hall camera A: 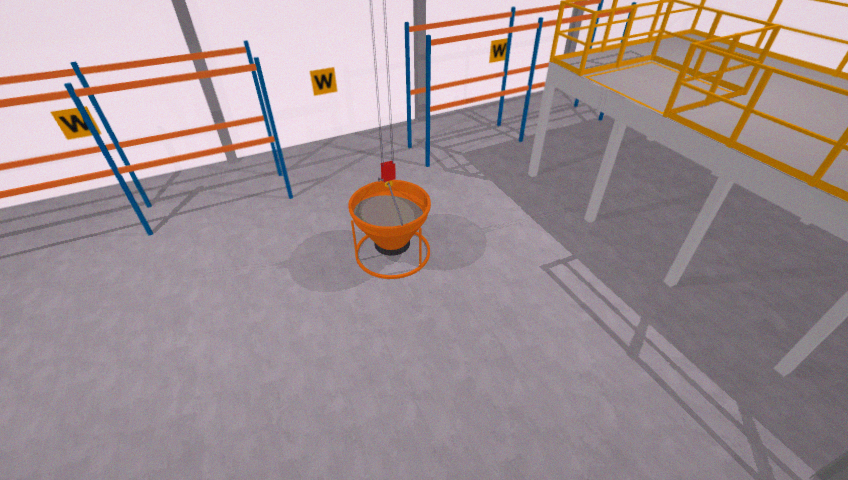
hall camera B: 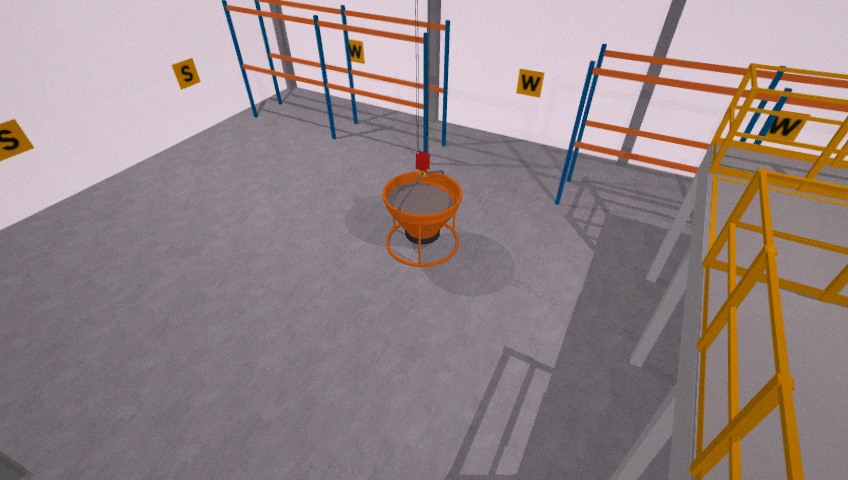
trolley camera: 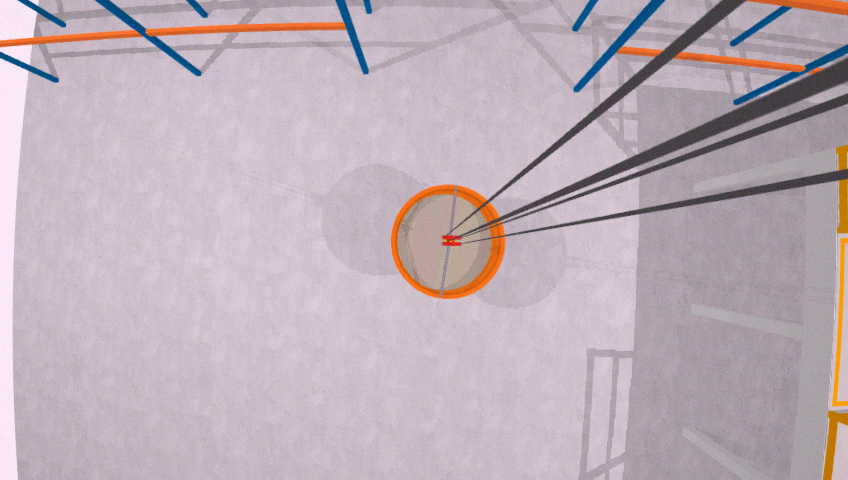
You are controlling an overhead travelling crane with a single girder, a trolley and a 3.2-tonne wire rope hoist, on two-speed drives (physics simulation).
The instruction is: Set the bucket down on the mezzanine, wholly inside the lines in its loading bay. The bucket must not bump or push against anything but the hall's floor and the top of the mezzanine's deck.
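Note:
The orange bucket is upright, filled with grey material, with a round base ring. My gripper, the hook under a red block, is shut on the bucket's bail above the bowl. The bucket is low at the floor; whether its ring touches is hard to tell. The mezzanine is to the right, apart from the bucket. An orange-yellow line of its loading bay shows at the right edge of the trolley view.
Yellow railings stand along the mezzanine, with grey columns below. Blue and orange racks stand along the W wall; another rack stands nearer the mezzanine. Hoist ropes rise from the block.

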